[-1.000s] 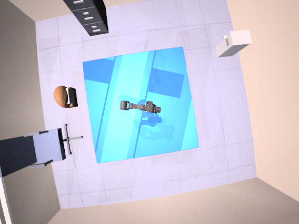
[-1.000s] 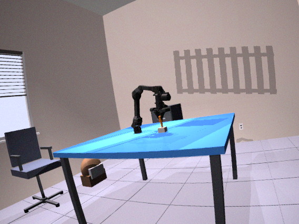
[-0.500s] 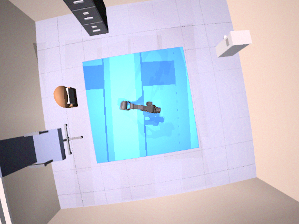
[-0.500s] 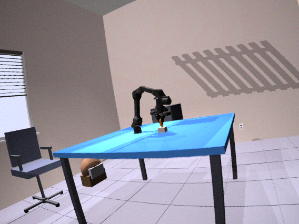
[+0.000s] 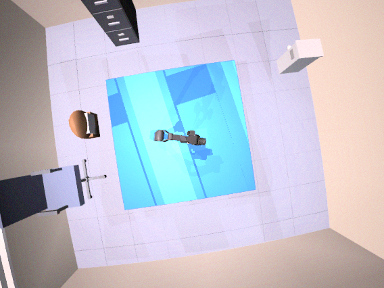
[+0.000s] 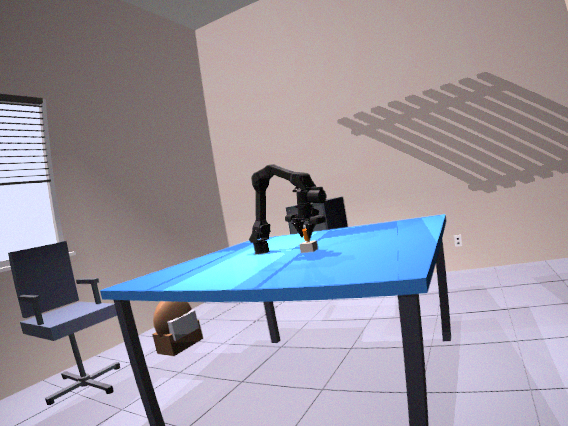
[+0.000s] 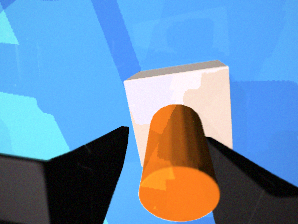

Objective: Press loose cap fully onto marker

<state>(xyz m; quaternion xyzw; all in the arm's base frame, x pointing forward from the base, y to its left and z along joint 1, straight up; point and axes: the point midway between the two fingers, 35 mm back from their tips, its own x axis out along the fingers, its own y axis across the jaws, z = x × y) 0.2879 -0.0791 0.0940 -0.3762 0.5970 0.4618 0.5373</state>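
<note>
My gripper tip is 10 mm short of the orange marker and 10 mm below it. From my gripper tip the other things lie so: orange cap: 10 mm ahead, 20 mm above; white holder block: 10 mm ahead, 40 mm below.
</note>
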